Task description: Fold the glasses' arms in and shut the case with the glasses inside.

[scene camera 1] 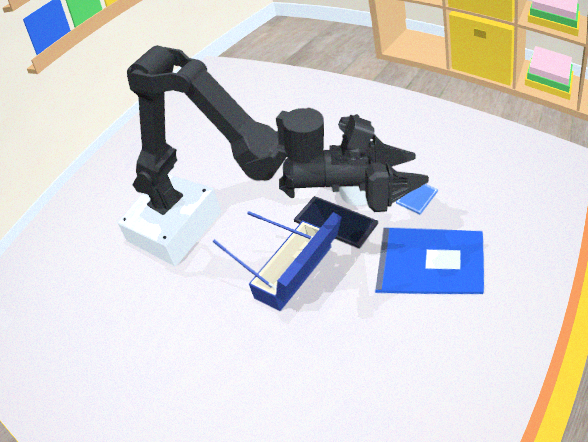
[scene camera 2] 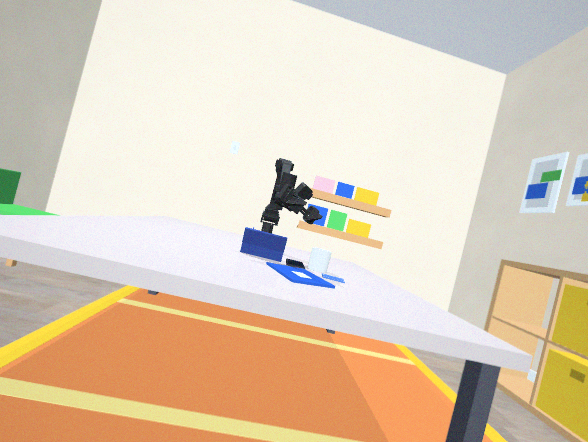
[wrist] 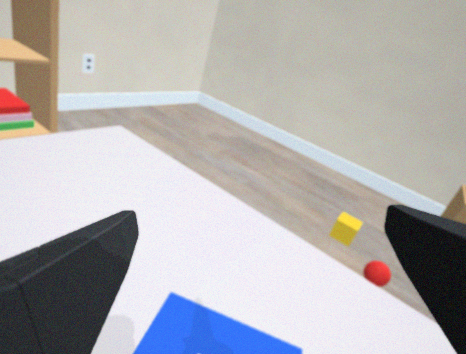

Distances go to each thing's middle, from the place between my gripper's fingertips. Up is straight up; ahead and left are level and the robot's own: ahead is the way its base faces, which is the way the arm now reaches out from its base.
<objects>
I see the blue book with white label (scene camera 1: 412,261) 21 cm below my hand and 3 cm ahead of it. The rest, counted from my hand: dark tablet (scene camera 1: 355,228): 21 cm below, 19 cm behind, 2 cm to the right; blue glasses case (scene camera 2: 255,242): 17 cm below, 16 cm behind, 15 cm to the right.
</objects>
